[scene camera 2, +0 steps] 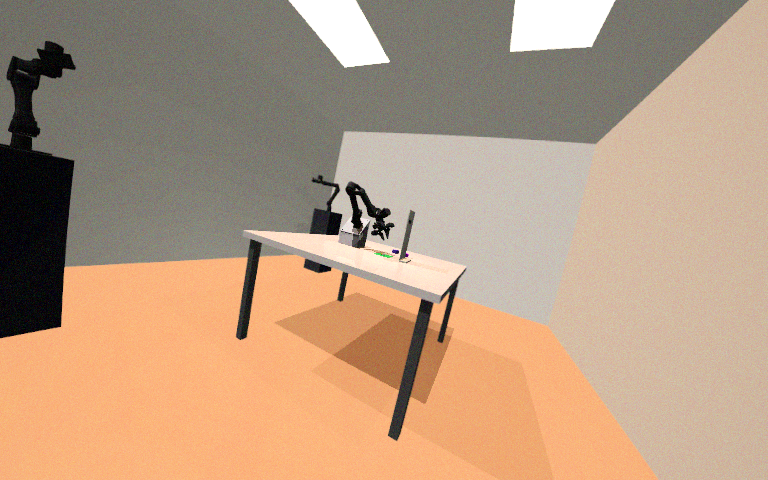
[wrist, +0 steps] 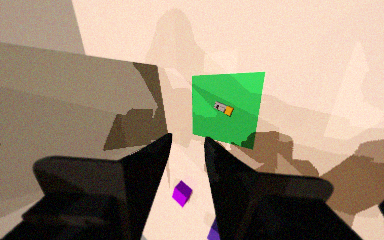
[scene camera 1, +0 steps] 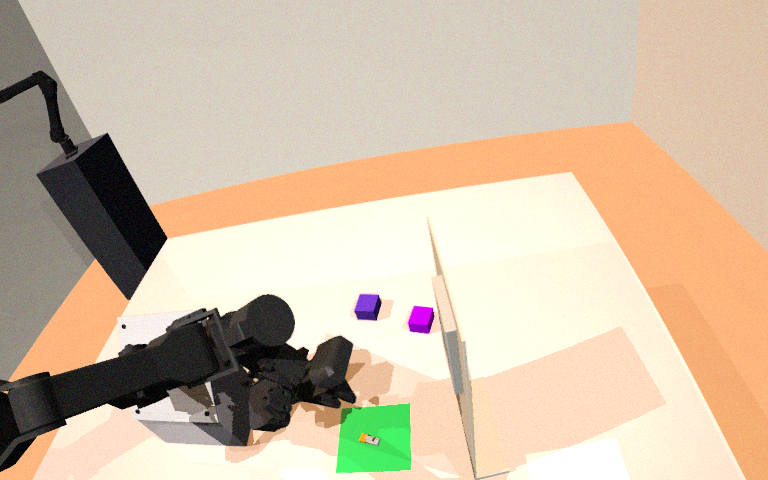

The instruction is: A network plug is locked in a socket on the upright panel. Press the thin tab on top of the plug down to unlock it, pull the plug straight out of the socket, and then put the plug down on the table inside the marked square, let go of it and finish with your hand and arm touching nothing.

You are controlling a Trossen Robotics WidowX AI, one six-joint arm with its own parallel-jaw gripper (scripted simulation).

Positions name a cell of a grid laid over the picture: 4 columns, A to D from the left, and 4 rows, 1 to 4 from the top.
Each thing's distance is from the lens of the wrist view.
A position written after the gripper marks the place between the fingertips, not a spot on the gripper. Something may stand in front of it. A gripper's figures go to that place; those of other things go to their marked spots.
gripper (wrist: B3): 12 cm
green marked square (wrist: C2): 20 cm
